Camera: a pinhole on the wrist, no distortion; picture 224 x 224 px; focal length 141.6 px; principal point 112.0 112.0 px. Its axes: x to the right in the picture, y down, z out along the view. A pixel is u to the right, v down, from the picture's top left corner.
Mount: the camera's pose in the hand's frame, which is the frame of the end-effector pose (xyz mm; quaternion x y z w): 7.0 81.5 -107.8 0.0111 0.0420 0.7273 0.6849
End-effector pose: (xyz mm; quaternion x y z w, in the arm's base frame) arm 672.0 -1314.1 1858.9 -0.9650 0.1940 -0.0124 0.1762
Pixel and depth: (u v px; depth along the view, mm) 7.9 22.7 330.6
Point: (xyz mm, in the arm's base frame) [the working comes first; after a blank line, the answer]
In the camera's frame: -243.0 -208.5 330.6

976.0 -1222.7 1691.4
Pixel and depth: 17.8 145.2 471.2
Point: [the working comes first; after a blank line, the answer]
In the camera's frame: -313.5 110.5 471.2

742.0 -980.9 1576.4
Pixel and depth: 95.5 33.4 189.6
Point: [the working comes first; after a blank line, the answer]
In the camera's frame: -22.1 -105.2 189.6

768.8 -1401.5 1758.3
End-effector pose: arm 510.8 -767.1 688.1 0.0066 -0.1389 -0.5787 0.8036
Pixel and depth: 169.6 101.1 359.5
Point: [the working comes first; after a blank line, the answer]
In the camera's frame: 146.2 -27.7 359.5

697.9 -698.2 974.2
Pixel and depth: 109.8 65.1 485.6
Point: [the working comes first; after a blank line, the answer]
In the camera's frame: -7.5 -160.8 485.6

584.1 -867.1 1100.0
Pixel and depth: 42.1 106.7 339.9
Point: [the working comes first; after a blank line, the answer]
In the camera's frame: -167.8 -12.7 339.9

407.7 -805.8 915.7
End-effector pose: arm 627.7 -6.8 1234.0 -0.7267 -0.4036 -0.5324 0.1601
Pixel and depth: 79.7 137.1 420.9
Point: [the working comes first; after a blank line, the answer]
In the camera's frame: -96.0 74.6 420.9

832.0 192.9 1084.1
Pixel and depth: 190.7 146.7 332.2
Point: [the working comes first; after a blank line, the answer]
In the camera's frame: 184.6 81.4 332.2

973.1 -57.3 1148.7
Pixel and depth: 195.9 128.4 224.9
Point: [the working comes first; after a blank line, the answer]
In the camera's frame: 133.3 26.0 224.9

868.2 -75.6 1225.4
